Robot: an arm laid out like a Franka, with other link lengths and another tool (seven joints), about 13 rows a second.
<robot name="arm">
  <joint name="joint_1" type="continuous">
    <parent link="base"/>
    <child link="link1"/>
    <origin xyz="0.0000 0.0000 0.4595" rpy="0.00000 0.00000 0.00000"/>
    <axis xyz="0 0 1"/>
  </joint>
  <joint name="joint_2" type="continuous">
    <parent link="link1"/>
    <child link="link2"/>
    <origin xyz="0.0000 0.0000 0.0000" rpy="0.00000 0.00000 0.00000"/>
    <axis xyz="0 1 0"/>
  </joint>
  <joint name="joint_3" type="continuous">
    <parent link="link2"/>
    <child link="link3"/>
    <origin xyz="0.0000 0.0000 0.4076" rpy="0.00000 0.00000 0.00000"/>
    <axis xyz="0 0 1"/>
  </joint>
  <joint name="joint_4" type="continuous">
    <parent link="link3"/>
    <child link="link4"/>
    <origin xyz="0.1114 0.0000 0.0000" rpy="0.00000 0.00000 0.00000"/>
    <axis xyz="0 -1 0"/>
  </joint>
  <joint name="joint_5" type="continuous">
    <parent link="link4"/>
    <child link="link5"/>
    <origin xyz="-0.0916 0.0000 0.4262" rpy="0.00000 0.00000 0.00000"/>
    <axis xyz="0 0 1"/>
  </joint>
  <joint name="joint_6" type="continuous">
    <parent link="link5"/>
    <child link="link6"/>
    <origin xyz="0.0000 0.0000 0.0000" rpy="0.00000 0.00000 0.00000"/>
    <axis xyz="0 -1 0"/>
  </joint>
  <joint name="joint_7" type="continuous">
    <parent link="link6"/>
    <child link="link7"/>
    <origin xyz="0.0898 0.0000 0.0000" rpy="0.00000 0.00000 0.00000"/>
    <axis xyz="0 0 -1"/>
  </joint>
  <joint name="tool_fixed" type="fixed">
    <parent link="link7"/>
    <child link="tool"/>
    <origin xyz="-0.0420 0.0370 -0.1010" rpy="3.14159 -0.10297 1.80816"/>
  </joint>
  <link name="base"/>
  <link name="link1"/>
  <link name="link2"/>
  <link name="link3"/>
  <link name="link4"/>
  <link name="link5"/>
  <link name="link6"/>
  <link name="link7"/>
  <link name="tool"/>
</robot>
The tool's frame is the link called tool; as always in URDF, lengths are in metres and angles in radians. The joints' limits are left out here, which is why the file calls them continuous.
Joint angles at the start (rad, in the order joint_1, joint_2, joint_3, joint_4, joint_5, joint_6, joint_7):
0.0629, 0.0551, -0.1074, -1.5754, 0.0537, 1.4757, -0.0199
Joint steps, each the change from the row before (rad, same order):
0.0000, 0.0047, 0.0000, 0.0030, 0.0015, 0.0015, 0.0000
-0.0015, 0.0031, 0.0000, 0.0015, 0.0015, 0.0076, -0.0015
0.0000, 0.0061, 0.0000, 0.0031, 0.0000, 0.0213, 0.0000
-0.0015, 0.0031, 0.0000, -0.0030, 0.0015, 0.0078, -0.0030
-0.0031, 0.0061, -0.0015, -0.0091, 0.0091, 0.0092, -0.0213
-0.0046, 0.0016, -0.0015, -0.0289, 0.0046, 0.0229, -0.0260
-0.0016, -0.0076, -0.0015, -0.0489, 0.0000, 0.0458, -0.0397
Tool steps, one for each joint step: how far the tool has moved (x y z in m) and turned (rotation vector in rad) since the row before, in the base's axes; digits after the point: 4 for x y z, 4 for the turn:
0.0020, 0.0003, -0.0013, 0.0010, 0.0001, -0.0001
0.0020, -0.0008, -0.0009, 0.0011, -0.0061, -0.0005
0.0046, 0.0000, -0.0015, -0.0016, -0.0183, -0.0010
0.0017, -0.0009, -0.0029, 0.0014, -0.0019, 0.0010
0.0020, -0.0027, -0.0072, 0.0113, 0.0042, 0.0152
0.0005, -0.0045, -0.0135, 0.0080, 0.0056, 0.0175
-0.0025, -0.0041, -0.0167, 0.0054, -0.0072, 0.0329

